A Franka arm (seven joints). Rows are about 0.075 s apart.
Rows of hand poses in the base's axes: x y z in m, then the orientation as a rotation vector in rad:
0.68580 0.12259 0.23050 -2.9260 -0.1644 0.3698
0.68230 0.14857 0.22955 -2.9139 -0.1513 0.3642
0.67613 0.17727 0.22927 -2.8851 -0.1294 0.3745
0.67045 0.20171 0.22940 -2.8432 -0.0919 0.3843
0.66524 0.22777 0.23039 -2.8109 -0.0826 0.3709
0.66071 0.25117 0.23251 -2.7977 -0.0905 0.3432
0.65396 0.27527 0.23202 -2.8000 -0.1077 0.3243
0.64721 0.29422 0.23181 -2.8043 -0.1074 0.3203
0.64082 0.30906 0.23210 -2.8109 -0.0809 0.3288
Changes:
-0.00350 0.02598 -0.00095 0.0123 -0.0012 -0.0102
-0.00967 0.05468 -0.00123 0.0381 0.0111 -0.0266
-0.01535 0.07912 -0.00110 0.0758 0.0260 -0.0550
-0.02056 0.10518 -0.00011 0.1091 0.0222 -0.0655
-0.02509 0.12858 0.00201 0.1268 0.0046 -0.0635
-0.03184 0.15268 0.00152 0.1283 -0.0098 -0.0528
-0.03859 0.17163 0.00131 0.1246 -0.0131 -0.0530
-0.04498 0.18647 0.00160 0.1154 -0.0064 -0.0701

